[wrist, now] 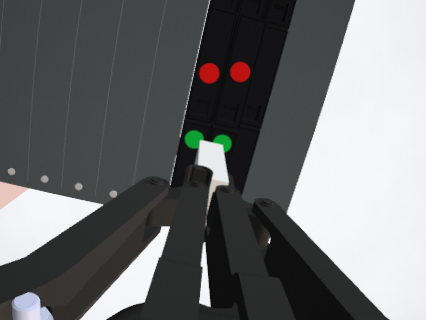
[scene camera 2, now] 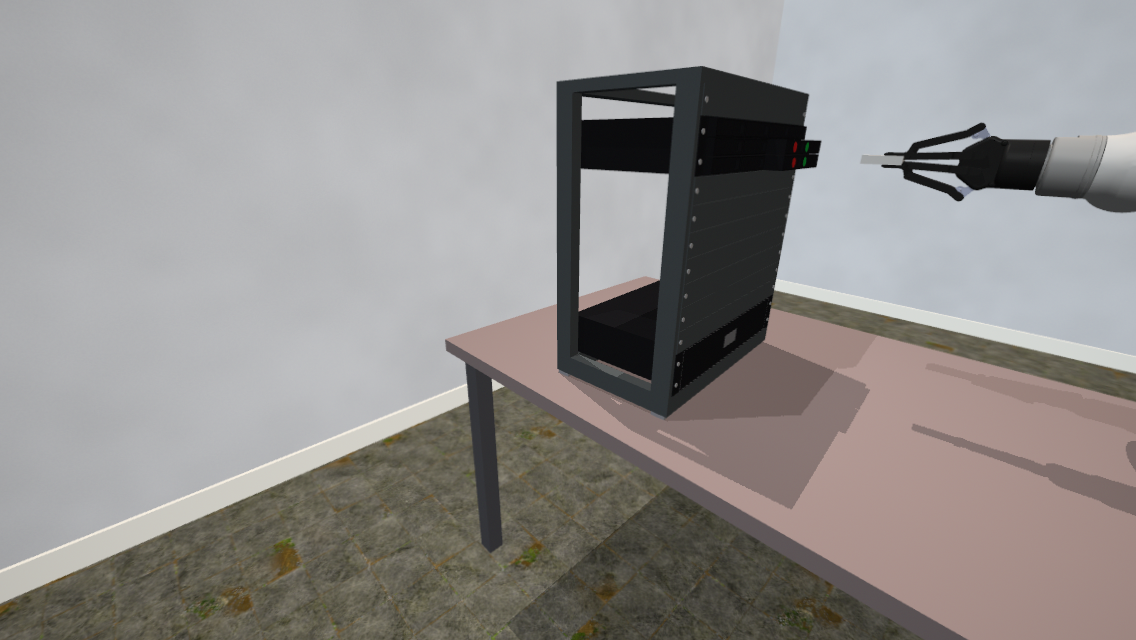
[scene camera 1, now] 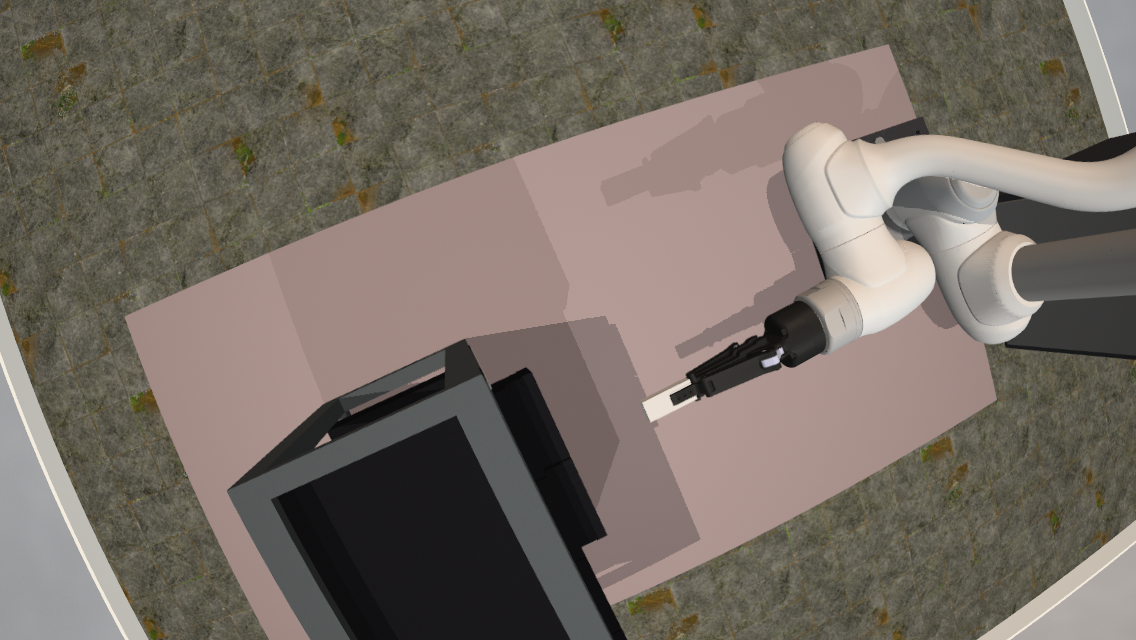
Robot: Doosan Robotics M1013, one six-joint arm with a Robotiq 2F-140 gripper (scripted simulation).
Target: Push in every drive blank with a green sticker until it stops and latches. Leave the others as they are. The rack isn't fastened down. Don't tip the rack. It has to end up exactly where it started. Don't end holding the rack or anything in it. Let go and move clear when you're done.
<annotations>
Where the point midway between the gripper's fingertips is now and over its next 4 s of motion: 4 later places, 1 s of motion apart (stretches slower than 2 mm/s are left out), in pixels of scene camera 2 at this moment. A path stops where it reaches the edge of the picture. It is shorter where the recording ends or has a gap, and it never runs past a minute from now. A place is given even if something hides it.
The gripper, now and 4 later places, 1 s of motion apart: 862,159; 825,161; 810,161; 802,161; 797,161
</annotations>
